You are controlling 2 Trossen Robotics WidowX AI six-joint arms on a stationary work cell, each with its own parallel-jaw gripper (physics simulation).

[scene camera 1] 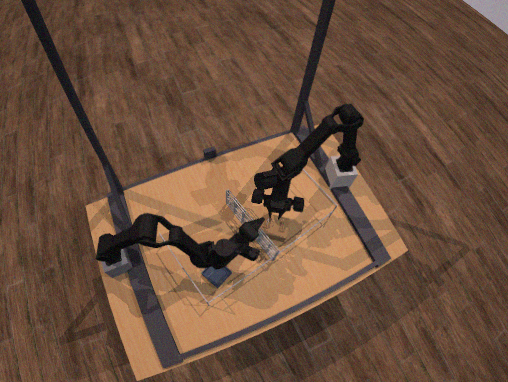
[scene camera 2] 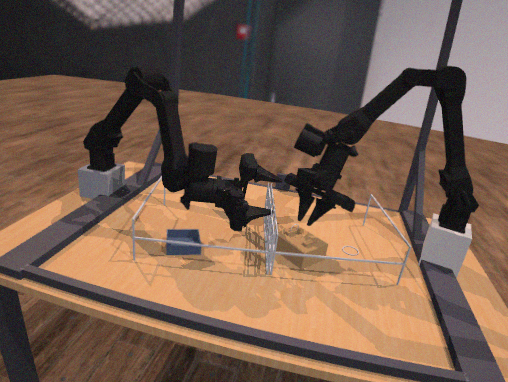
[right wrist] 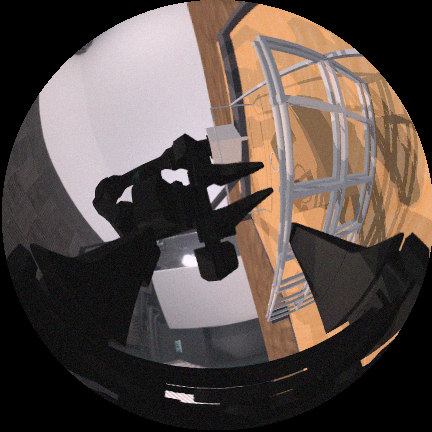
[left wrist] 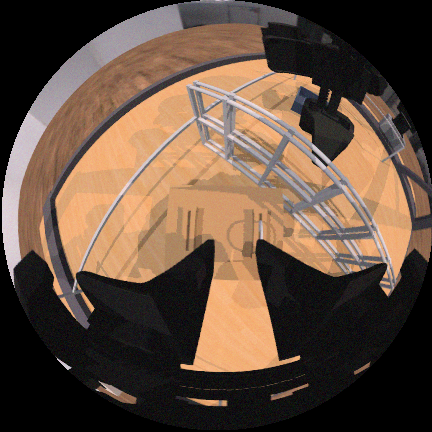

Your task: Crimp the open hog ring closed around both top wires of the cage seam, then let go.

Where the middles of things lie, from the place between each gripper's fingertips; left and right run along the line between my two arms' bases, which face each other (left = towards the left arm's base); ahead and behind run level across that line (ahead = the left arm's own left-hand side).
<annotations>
The tan block (scene camera 2: 299, 241) is 7 cm to the left of my right hand and 12 cm below it. From my right hand the other things lie so: blue tray (scene camera 2: 181, 235) 8 cm ahead, 20 cm to the right, 13 cm below.
Now: left hand 1 cm short of the tan block and 5 cm above it. Also, from my left hand: blue tray (9 cm ahead, 27 cm to the right, 7 cm below).
</annotations>
